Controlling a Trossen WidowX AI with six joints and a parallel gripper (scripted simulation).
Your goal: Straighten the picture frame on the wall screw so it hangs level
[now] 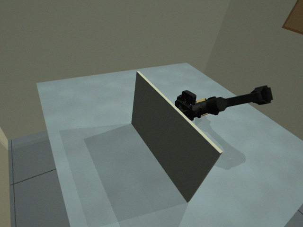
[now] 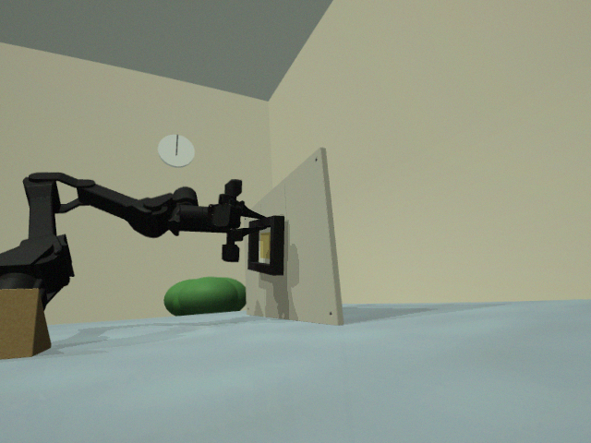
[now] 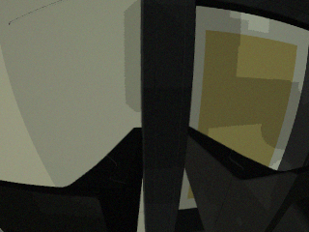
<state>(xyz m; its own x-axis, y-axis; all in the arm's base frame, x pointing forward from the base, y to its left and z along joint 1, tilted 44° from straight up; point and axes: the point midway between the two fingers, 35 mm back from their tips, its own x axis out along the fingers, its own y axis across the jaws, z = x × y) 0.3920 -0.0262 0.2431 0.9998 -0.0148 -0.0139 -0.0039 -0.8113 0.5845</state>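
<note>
My gripper tip is now 50 mm above the picture frame, 10 mm to the right of it and 10 mm short of it. Round my gripper tip: wall panel: 70 mm below, 20 mm ahead.
</note>
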